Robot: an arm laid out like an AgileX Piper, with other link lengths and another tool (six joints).
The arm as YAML. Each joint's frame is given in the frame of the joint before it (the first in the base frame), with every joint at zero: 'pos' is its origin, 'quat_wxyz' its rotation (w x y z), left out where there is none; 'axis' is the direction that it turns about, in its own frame. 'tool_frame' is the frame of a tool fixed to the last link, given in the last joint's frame.
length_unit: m
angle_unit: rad
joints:
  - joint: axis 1
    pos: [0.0, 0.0, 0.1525]
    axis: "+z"
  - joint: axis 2
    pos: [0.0, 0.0, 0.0]
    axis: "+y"
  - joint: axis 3
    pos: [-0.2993, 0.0, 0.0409]
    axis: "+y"
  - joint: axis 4
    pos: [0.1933, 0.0, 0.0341]
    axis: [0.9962, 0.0, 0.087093]
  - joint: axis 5
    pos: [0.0, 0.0, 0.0]
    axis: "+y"
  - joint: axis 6
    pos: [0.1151, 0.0, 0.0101]
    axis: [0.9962, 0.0, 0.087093]
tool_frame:
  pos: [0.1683, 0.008, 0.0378]
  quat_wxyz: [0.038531, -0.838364, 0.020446, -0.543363]
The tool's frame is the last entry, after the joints.
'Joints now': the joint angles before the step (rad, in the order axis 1, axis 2, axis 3, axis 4, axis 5, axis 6). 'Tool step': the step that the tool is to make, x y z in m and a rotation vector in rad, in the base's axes. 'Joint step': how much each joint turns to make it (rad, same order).
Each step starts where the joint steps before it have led.
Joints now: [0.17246 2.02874 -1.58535 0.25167 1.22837 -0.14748]
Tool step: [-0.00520 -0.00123 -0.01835 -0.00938 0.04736 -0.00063]
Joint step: [0.00000 0.04443 0.00772 -0.00080 -0.00401 0.00000]
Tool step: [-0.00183 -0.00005 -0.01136 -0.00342 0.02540 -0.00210]
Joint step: [0.00000 0.02988 0.00158 0.00177 -0.00605 0.00000]
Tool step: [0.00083 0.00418 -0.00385 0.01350 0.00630 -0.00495]
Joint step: [0.00000 0.01333 0.00003 0.01665 -0.00870 -0.00440]
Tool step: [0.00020 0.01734 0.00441 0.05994 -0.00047 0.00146]
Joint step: [0.00244 0.00220 -0.00001 0.06396 -0.00501 -0.02966]
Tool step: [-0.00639 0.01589 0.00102 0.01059 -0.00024 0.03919]
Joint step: [0.03711 0.00001 -0.00001 0.01099 0.00000 -0.00729]
